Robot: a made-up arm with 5 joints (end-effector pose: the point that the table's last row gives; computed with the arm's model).
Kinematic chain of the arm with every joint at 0, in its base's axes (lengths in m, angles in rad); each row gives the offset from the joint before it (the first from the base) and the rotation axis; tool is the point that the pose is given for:
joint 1: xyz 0 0 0.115 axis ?
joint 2: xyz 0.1 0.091 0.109 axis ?
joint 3: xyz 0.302 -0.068 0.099 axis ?
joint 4: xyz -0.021 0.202 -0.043 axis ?
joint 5: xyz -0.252 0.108 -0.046 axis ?
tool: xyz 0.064 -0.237 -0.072
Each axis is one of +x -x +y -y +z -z.
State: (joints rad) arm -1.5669 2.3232 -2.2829 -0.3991 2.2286
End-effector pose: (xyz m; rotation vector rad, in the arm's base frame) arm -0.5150 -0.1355 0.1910 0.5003 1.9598 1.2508
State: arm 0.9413 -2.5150 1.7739 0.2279 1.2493
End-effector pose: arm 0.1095 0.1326 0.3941 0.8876 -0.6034 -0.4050
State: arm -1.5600 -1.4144 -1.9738 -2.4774 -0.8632
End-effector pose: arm 0.4513 0.1636 -0.2174 2.3285 -1.0941 -0.4467
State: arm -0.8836 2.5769 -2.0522 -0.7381 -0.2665
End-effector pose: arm -0.4888 0.1574 0.4150 -1.7505 0.4553 -1.3502
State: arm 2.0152 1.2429 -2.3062 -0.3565 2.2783
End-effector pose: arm -0.2044 -0.1518 -0.5262 0.0149 0.3233 -2.1870
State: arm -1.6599 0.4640 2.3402 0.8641 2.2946
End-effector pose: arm 0.1154 -0.5870 0.4394 -0.3456 -0.2768 -1.7341
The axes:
joint 1: -x
joint 2: +z
joint 3: +y
joint 4: -x
joint 5: +z

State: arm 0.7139 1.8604 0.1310 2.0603 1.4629
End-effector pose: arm 0.0640 0.3262 -0.0399 1.9208 -0.1260 -1.3257
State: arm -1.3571 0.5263 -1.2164 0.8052 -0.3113
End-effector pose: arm 0.3199 0.1015 0.2622 0.9620 -0.8776 -1.1202
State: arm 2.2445 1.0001 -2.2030 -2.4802 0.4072
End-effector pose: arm 0.0726 -0.2579 -0.3874 1.6415 1.6260 1.2402
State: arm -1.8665 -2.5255 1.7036 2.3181 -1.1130
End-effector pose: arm -0.2094 -0.5554 -0.2960 0.7695 1.6683 0.5768
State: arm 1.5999 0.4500 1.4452 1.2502 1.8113
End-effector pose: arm 0.0610 0.2234 -0.0675 -0.1891 -3.0036 -0.0036
